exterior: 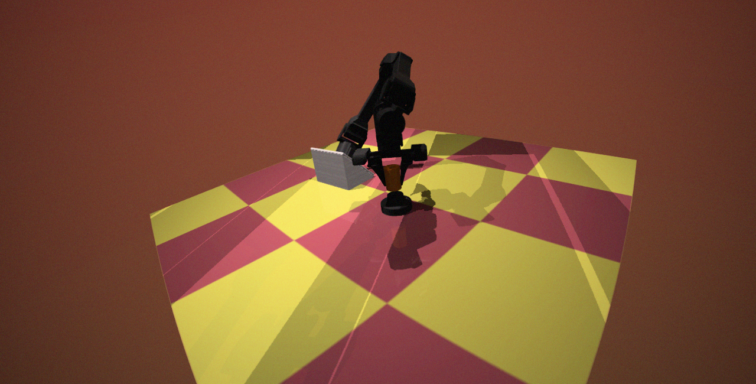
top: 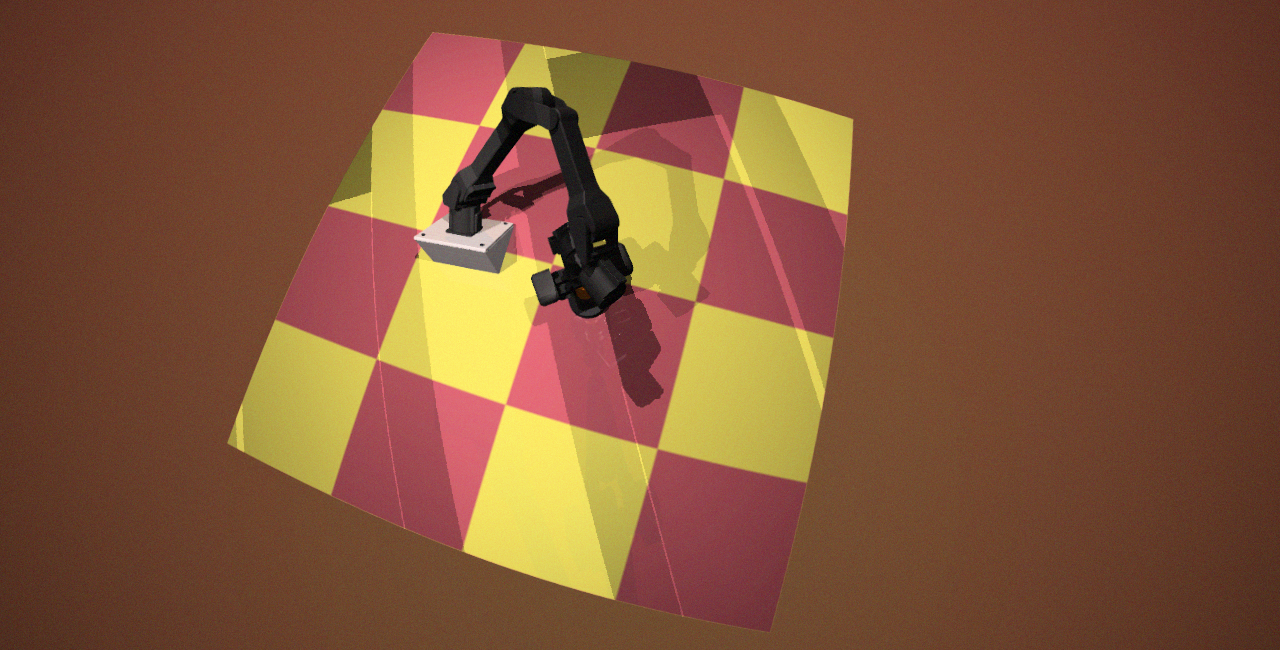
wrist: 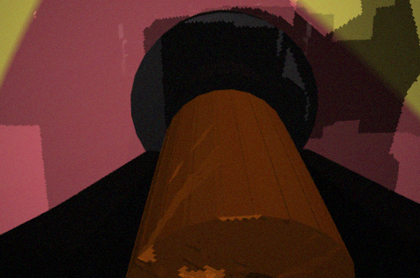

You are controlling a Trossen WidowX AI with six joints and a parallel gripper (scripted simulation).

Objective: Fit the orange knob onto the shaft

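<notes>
The orange knob is 2 cm above my gripper tip. From my gripper tip the other things lie so: round dark pedestal: 4 cm below.
</notes>
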